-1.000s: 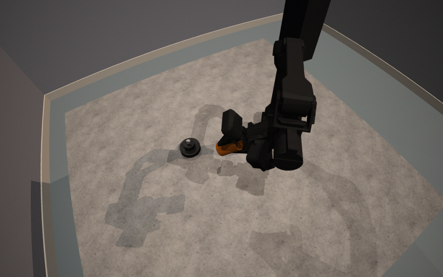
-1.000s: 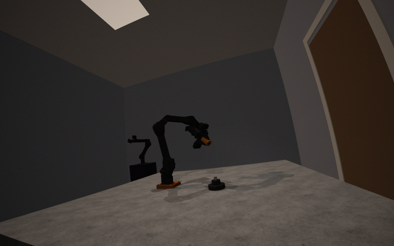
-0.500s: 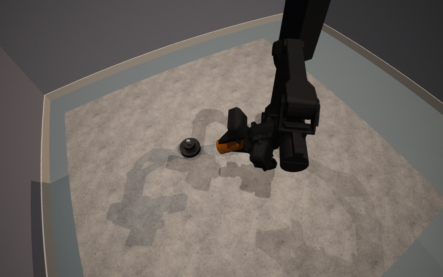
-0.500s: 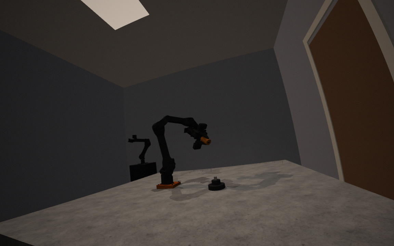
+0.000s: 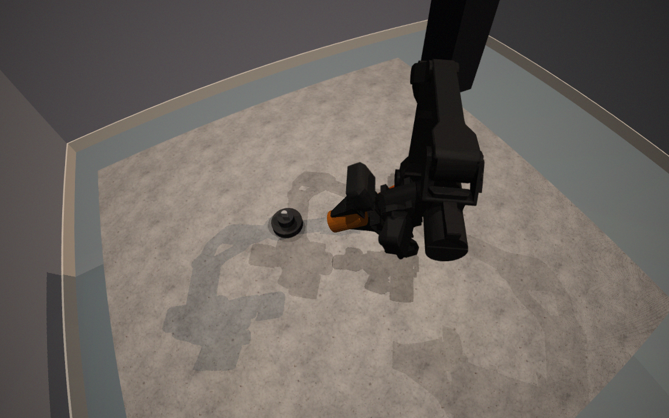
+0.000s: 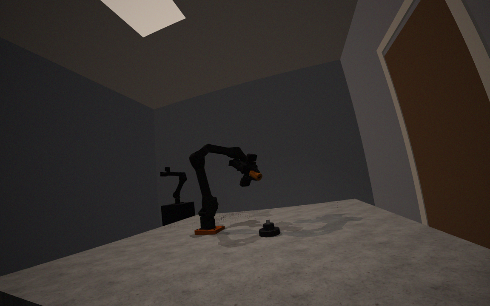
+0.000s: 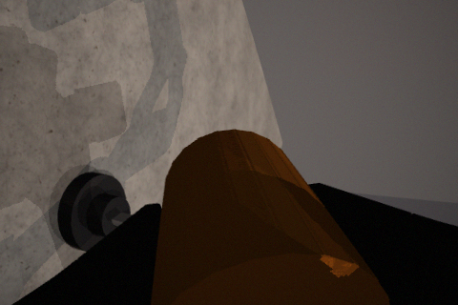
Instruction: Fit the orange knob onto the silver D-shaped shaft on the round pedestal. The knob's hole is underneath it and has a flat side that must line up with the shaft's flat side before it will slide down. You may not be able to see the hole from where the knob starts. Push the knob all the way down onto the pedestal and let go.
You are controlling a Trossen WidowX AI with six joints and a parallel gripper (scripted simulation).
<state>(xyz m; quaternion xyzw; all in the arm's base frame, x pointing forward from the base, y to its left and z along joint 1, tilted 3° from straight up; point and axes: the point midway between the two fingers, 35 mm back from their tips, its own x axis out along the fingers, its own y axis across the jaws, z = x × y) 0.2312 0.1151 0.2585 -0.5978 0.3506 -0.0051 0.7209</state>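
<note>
Now: the orange knob 20 mm to the left of my gripper tip, 20 mm behind it and 20 mm above it. The rest, counted from my gripper tip: round black pedestal: 220 mm below, 190 mm to the right, 60 mm ahead.
</note>
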